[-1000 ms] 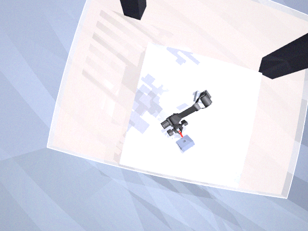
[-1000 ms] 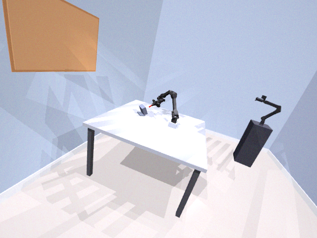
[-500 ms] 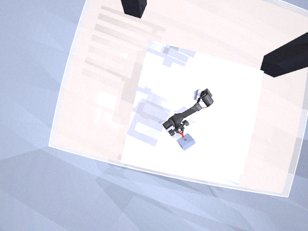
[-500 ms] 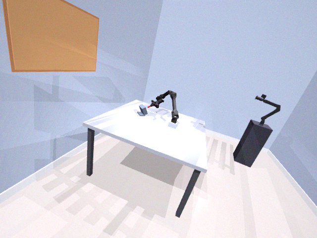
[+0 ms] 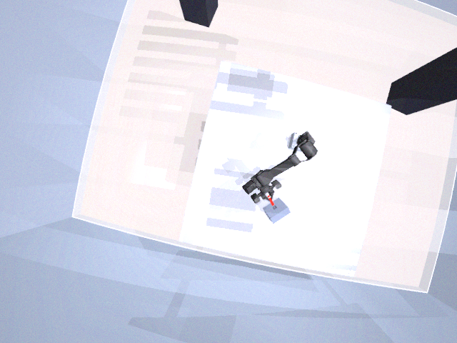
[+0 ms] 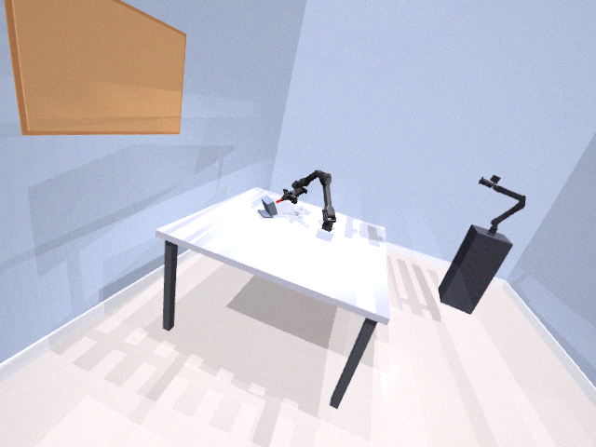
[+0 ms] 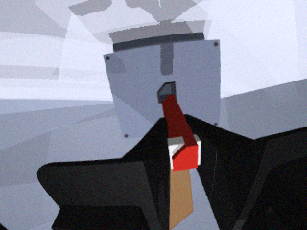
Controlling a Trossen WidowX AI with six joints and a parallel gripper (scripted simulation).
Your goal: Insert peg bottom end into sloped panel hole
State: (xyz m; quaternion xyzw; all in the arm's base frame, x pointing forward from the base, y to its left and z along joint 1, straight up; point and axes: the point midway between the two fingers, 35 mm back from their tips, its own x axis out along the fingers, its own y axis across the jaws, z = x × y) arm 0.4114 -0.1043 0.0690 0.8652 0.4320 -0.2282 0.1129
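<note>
The grey sloped panel lies 5 cm ahead of my gripper tip, 7 cm to the left of it and 5 cm below it. The rest, counted from my gripper tip: red peg 1 cm behind, 1 cm to the right, 1 cm above.
</note>
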